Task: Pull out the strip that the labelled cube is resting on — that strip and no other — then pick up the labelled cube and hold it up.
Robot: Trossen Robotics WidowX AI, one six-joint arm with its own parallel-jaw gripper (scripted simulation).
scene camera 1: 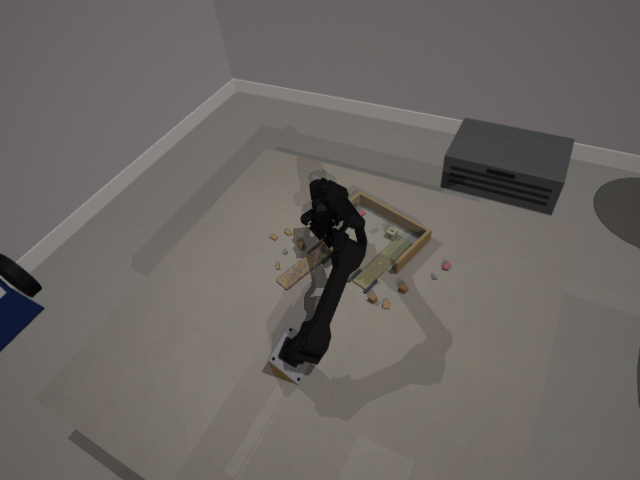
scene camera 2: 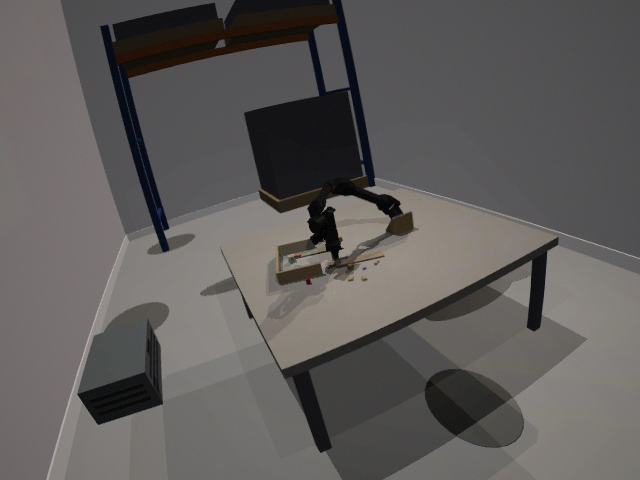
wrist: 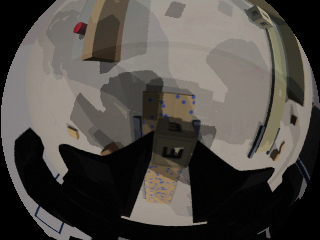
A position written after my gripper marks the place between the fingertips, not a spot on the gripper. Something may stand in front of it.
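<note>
My gripper (scene camera 1: 326,244) is holding a labelled cube, and you'd find the gripper (wrist: 172,138) from the wrist as well.
</note>
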